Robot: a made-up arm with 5 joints.
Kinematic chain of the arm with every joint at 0, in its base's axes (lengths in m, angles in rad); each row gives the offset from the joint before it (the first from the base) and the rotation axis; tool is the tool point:
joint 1: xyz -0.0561 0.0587 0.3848 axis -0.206 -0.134 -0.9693
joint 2: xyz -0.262 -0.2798 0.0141 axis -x
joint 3: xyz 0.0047 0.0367 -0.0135 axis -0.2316 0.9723 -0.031
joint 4: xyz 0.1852 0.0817 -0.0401 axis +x
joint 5: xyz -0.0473 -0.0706 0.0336 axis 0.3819 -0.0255 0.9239
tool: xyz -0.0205 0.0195 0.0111
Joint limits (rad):
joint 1: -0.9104..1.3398
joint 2: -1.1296..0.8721
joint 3: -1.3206..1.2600
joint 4: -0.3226..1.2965
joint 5: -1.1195..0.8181
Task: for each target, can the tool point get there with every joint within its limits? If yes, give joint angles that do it. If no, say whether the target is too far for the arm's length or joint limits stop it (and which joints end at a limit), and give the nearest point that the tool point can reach.
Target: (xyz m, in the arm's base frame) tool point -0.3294 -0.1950 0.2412
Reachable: yes | joints 0.2291 0.3697 0.9634 0.9061 -0.9403
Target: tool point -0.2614 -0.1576 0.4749
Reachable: yes | joints 0.0564 0.0707 -0.8757 -0.0323 0.5258
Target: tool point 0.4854 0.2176 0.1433
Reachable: no: joint limits stop it (at a limit: joint 1, joint 2, joint 4, joint 5) | nearest point 0.0682 -0.1763 0.2539 | short by 0.584 m
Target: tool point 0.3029 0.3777 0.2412
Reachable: no: joint limits stop it (at a limit: joint 1, joint 2, joint 4, joint 5) | nearest point -0.2161 0.2487 0.3027 | short by 0.538 m
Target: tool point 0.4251 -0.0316 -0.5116
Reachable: no: too far | nearest point 0.0754 -0.2635 0.1864 | short by 0.814 m
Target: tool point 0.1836 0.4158 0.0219
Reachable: no: joint limits stop it (at a limit: joint 1, joint 3, joint 4, joint 5) | nearest point -0.2367 0.2728 0.2673 | short by 0.507 m
